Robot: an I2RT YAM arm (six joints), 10 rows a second.
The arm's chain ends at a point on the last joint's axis. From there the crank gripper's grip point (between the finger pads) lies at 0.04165 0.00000 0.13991 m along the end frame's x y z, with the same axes.
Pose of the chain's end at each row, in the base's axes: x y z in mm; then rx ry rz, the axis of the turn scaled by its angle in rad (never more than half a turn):
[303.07 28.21 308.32 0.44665 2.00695 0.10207]
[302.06 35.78 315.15 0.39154 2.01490 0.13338]
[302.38 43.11 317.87 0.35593 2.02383 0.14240]
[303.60 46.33 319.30 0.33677 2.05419 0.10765]
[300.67 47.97 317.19 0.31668 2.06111 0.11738]
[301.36 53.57 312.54 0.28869 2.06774 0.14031]
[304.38 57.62 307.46 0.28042 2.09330 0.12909]
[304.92 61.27 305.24 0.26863 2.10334 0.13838]
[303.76 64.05 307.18 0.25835 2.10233 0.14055]
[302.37 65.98 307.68 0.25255 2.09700 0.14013]
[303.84 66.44 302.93 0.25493 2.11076 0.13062]
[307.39 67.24 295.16 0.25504 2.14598 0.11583]
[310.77 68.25 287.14 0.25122 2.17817 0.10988]
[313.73 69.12 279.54 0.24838 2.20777 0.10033]
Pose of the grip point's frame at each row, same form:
[409.13 26.09 208.04 0.44665 2.00695 0.10207]
[408.52 39.05 215.33 0.39154 2.01490 0.13338]
[408.45 48.67 217.73 0.35593 2.02383 0.14240]
[406.59 49.02 215.88 0.33677 2.05419 0.10765]
[403.24 52.49 213.42 0.31668 2.06111 0.11738]
[403.59 61.66 208.65 0.28869 2.06774 0.14031]
[403.96 65.05 200.98 0.28042 2.09330 0.12909]
[403.54 70.25 197.99 0.26863 2.10334 0.13838]
[402.56 73.54 200.14 0.25835 2.10233 0.14055]
[401.77 75.49 201.20 0.25255 2.09700 0.14013]
[401.74 74.98 194.98 0.25493 2.11076 0.13062]
[401.40 74.58 183.72 0.25504 2.14598 0.11583]
[401.16 75.46 172.74 0.25122 2.17817 0.10988]
[400.69 75.70 162.48 0.24838 2.20777 0.10033]

